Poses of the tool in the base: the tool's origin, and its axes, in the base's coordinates. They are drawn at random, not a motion.
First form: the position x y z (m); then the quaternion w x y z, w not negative.
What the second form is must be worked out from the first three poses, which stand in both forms.
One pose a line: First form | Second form
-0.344, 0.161, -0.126, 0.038, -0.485, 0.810, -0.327 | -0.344, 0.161, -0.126, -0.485, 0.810, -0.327, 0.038
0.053, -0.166, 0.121, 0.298, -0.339, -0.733, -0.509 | 0.053, -0.166, 0.121, -0.339, -0.733, -0.509, 0.298
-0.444, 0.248, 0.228, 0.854, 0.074, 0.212, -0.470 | -0.444, 0.248, 0.228, 0.074, 0.212, -0.470, 0.854
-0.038, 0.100, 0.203, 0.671, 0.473, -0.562, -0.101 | -0.038, 0.100, 0.203, 0.473, -0.562, -0.101, 0.671
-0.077, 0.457, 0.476, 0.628, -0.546, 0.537, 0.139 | -0.077, 0.457, 0.476, -0.546, 0.537, 0.139, 0.628
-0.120, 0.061, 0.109, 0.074, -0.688, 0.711, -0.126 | -0.120, 0.061, 0.109, -0.688, 0.711, -0.126, 0.074
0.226, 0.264, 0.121, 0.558, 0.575, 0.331, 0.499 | 0.226, 0.264, 0.121, 0.575, 0.331, 0.499, 0.558
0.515, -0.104, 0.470, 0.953, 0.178, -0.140, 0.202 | 0.515, -0.104, 0.470, 0.178, -0.140, 0.202, 0.953
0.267, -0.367, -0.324, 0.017, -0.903, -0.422, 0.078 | 0.267, -0.367, -0.324, -0.903, -0.422, 0.078, 0.017
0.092, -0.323, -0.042, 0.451, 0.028, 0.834, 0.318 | 0.092, -0.323, -0.042, 0.028, 0.834, 0.318, 0.451
